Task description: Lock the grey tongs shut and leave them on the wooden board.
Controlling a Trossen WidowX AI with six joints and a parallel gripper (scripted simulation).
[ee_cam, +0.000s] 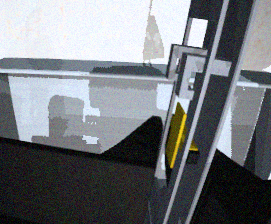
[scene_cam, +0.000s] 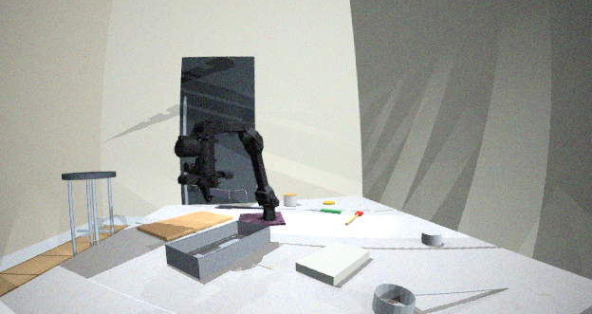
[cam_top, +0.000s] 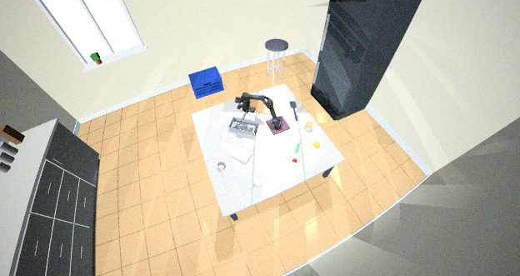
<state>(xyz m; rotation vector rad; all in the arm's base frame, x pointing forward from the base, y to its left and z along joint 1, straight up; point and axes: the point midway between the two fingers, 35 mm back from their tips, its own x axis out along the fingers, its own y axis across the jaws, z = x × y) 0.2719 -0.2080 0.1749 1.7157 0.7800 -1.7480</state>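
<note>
Now: the wooden board 250 mm behind my gripper tip, 170 mm to the right of it and 140 mm below it. Round my gripper tip: white block: 370 mm to the left, 200 mm ahead, 140 mm below; then yellow piece: 40 mm above, 10 mm to the right, 10 mm behind; then grey roasting tin: 120 mm below, 60 mm ahead, 50 mm to the left.
</note>
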